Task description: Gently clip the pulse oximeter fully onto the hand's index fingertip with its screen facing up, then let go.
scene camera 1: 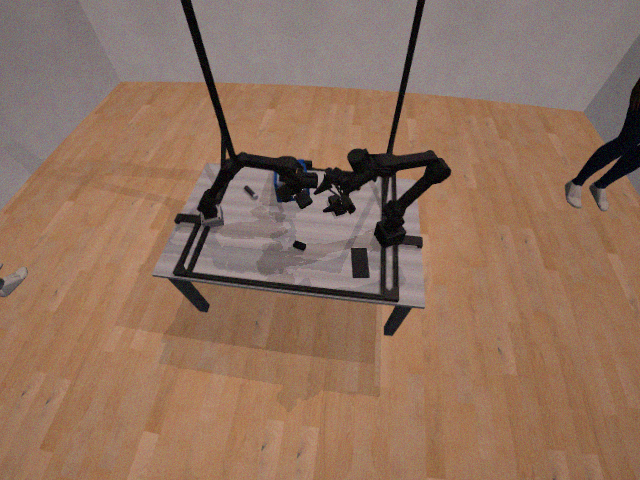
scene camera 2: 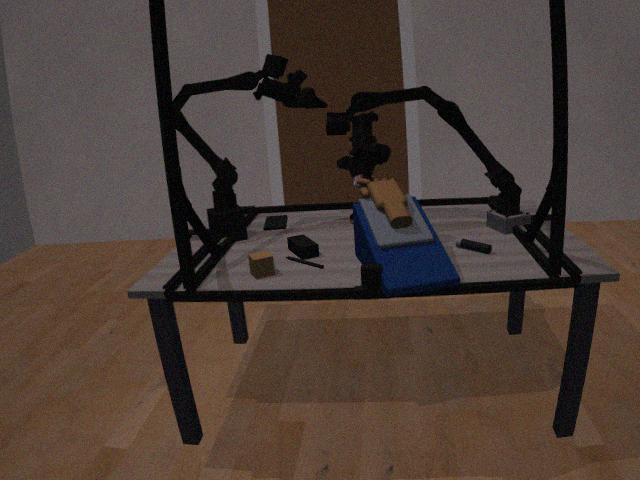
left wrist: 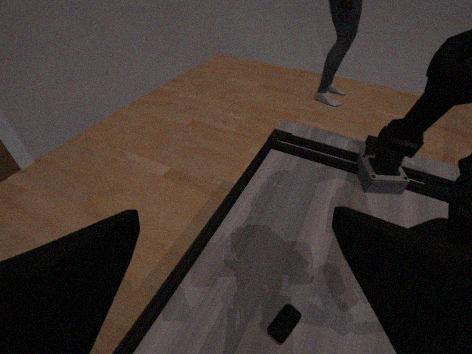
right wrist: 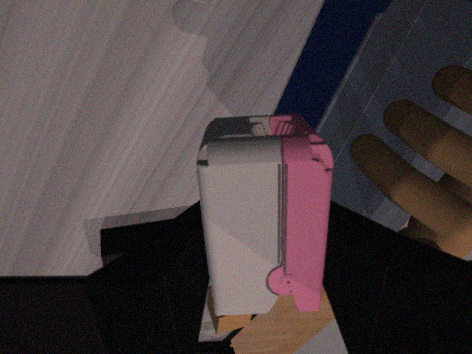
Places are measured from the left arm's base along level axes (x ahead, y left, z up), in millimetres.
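Where they show: left gripper, fingertip midpoint: [scene camera 1: 318,202] [scene camera 2: 321,106] [left wrist: 237,218]; right gripper, fingertip midpoint: [scene camera 1: 299,193] [scene camera 2: 363,186] [right wrist: 259,208]; left arm's base at its link origin: [scene camera 1: 391,227] [scene camera 2: 225,209]; right arm's base at its link origin: [scene camera 1: 210,213] [scene camera 2: 508,212] [left wrist: 383,167].
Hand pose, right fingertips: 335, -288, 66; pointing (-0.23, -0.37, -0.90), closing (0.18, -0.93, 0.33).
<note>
Each offset is from my right fingertips to the top centre of the thing, as dx, dy, dz. "pt": to the spot under its first point.
The white and pink pulse oximeter [scene camera 2: 358,180] [right wrist: 250,215] is held by my right gripper [scene camera 2: 362,173]. Its white and pink halves stand side by side in the right wrist view; its screen does not show. The tan hand [scene camera 2: 390,198] [right wrist: 415,185] lies on a grey pad on the blue wedge [scene camera 2: 423,268] [right wrist: 320,60]. A tan finger part shows below the oximeter in the right wrist view. Whether it is the index finger or thumb, and whether it touches the oximeter, I cannot tell. My left gripper [scene camera 2: 325,104] [left wrist: 237,218] is open and empty, high above the table.
A small black item @[+72, +179, -128] [scene camera 1: 299,244] [left wrist: 284,323], a dark flat rectangle @[pt -154, +359, -153] [scene camera 1: 360,262] [scene camera 2: 275,222] and a dark cylinder @[+200, -241, -133] [scene camera 1: 250,192] [scene camera 2: 474,245] lie on the table. A black box @[-187, +16, -126] [scene camera 2: 302,246], a pen @[-218, -63, -152] [scene camera 2: 305,261] and a wooden cube @[-333, -78, -111] [scene camera 2: 261,264] lie left of the wedge in scene camera 2.
</note>
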